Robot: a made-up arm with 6 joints.
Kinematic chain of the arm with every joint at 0, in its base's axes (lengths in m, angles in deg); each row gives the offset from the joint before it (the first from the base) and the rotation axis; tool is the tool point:
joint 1: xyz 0 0 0.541 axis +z
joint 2: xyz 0 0 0 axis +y
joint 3: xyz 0 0 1.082 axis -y
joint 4: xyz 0 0 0 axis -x
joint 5: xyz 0.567 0 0 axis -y
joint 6: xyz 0 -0.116 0 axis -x
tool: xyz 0 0 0
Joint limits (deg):
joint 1: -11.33..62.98
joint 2: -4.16..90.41
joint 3: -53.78..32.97
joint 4: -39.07..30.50
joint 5: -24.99..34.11
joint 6: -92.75..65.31
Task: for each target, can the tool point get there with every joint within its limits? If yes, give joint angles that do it. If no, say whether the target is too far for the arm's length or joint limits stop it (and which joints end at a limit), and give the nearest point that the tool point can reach.
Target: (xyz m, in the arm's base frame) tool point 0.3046 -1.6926 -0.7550
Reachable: no: too far | nearest point 0.8545 -0.2895 -0.0019 | short by 1.685 m
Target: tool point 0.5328 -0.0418 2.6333
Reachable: no: too far | nearest point 0.3726 -0.0292 2.0041 | short by 0.649 m
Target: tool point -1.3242 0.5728 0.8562
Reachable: no: joint limits stop it (at a limit: joint 1, joint 2, joint 3, joint 4) | nearest point 0.1861 0.1668 1.1409 | short by 1.590 m
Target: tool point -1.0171 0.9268 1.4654
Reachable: no: joint limits stop it (at a limit: joint 1, joint 2, joint 4) | nearest point 0.2897 0.3699 1.4313 | short by 1.421 m
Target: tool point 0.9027 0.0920 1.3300
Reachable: yes | joints 12.75 20.49 -6.66 19.32 4.74 -39.04
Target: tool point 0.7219 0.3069 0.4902
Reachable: yes | joints 31.43 63.49 -44.47 -9.06 15.51 -6.08
